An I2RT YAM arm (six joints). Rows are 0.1 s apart.
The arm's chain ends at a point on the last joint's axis. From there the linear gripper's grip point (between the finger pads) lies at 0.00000 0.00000 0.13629 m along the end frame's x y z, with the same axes.
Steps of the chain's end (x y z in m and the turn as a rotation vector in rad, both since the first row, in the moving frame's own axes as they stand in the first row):
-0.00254 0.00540 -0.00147 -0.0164 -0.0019 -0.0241
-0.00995 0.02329 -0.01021 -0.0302 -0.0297 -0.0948
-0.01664 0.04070 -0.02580 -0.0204 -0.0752 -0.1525
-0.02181 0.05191 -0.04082 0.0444 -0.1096 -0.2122
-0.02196 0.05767 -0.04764 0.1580 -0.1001 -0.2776
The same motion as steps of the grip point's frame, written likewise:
-0.00277 0.00764 -0.00149 -0.0164 -0.0019 -0.0241
-0.01380 0.02759 -0.01033 -0.0302 -0.0297 -0.0948
-0.02663 0.04425 -0.02621 -0.0204 -0.0752 -0.1525
-0.03724 0.04750 -0.04177 0.0444 -0.1096 -0.2122
-0.03831 0.03841 -0.05000 0.1580 -0.1001 -0.2776

